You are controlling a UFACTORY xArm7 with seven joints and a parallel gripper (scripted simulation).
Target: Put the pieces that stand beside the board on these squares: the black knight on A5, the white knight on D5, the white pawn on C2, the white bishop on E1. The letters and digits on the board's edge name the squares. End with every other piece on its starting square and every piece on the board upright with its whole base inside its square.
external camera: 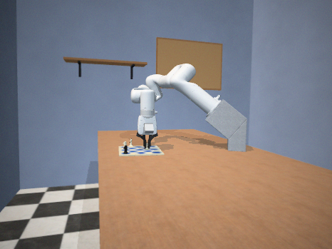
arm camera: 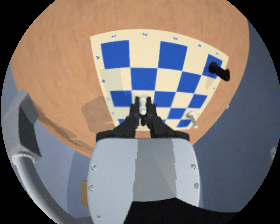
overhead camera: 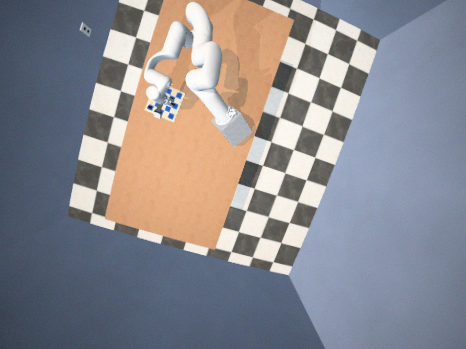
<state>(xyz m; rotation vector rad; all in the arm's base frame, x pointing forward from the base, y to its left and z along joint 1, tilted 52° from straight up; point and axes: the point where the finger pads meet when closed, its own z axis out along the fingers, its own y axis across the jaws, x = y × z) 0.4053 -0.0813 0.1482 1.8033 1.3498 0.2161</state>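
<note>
My gripper is now 3 cm short of the chessboard, 2 cm to the left of it and 3 cm above it.
</note>
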